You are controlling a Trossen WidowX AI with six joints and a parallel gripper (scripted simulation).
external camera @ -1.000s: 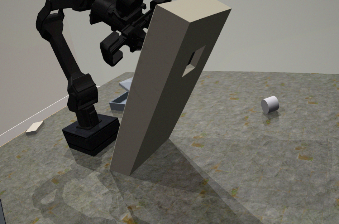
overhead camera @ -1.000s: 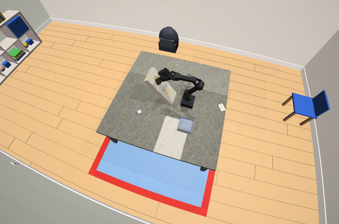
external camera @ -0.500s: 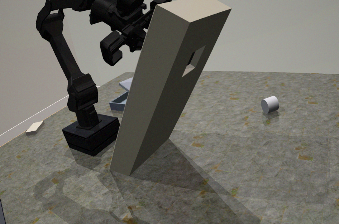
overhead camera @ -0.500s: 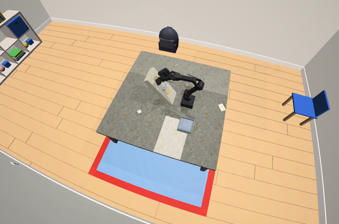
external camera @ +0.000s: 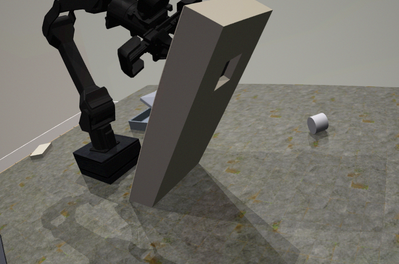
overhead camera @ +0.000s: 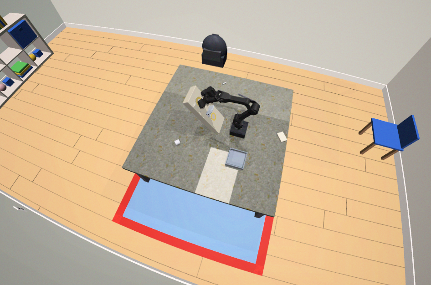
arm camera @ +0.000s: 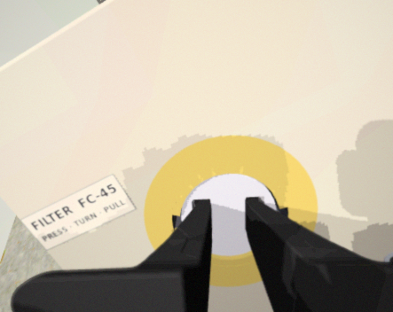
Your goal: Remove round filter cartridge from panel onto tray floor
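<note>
Now: gripper tip 1 cm short of the filter cartridge and 1 cm above it. The rest, counted from my gripper tip: pale ledge 9 cm behind, 1 cm to the left, 10 cm below; grey tray 37 cm behind, 34 cm to the left, 27 cm below; pale flat block 76 cm behind, 6 cm to the left, 27 cm below.
</note>
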